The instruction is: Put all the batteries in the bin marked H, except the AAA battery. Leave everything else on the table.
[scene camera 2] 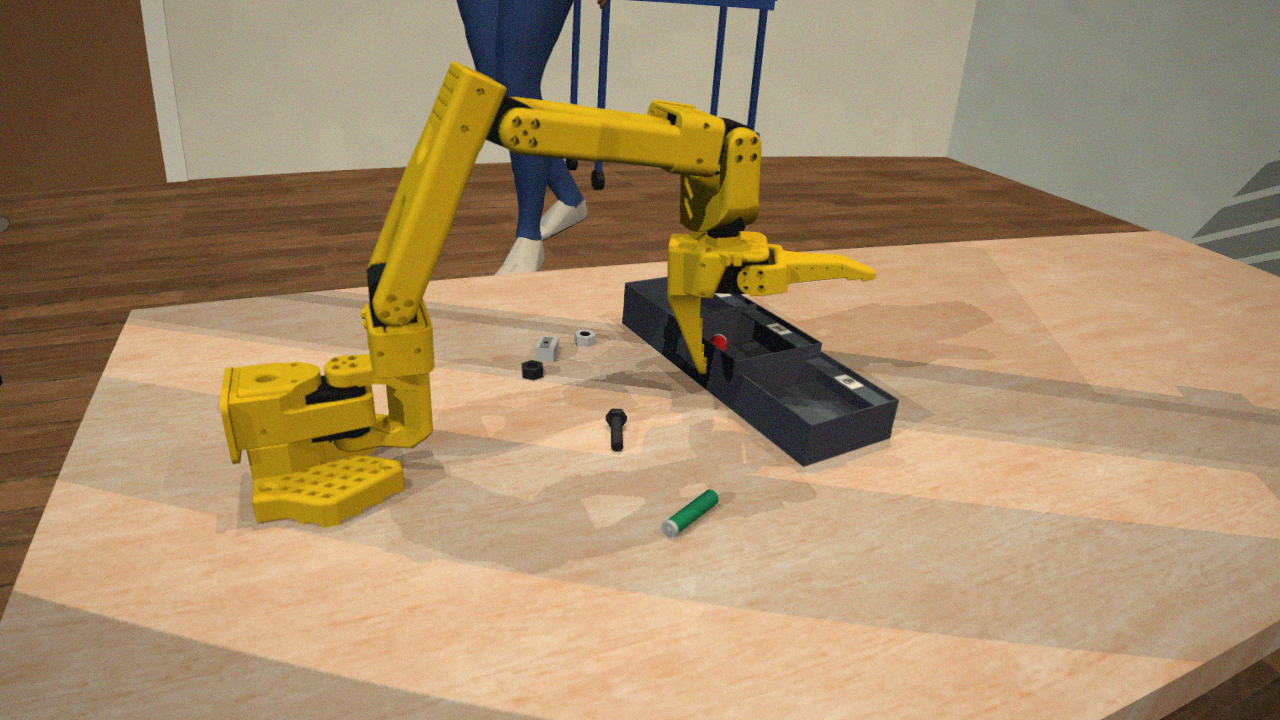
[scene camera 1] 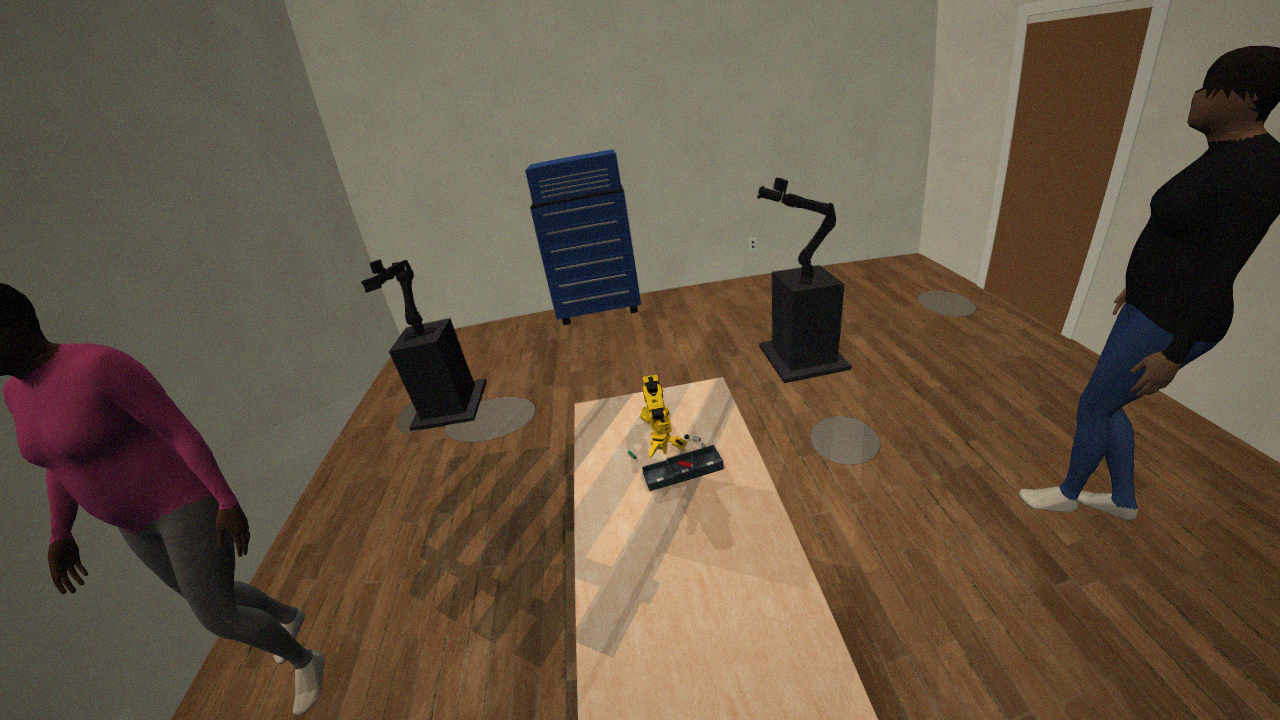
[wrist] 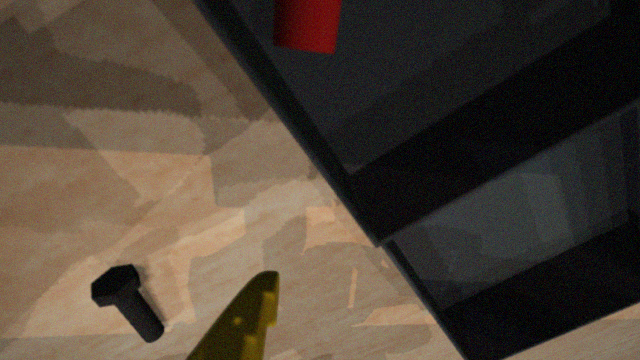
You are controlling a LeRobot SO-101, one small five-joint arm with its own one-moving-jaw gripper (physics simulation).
Scene:
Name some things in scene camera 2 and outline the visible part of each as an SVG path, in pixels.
A dark three-compartment tray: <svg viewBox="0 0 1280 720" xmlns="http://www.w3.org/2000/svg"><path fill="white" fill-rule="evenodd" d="M625 283L622 323L801 466L805 467L890 439L899 399L821 351L822 342L741 294L714 294L713 298L701 298L700 318L703 318L702 344L704 344L704 357L707 358L706 374L700 374L696 369L678 322L668 302L667 277ZM713 335L722 334L727 339L725 352L710 342Z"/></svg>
A green battery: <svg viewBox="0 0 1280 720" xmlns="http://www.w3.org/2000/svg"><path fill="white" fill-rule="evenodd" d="M717 493L711 489L702 493L662 523L663 533L669 538L675 537L718 503L719 497Z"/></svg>

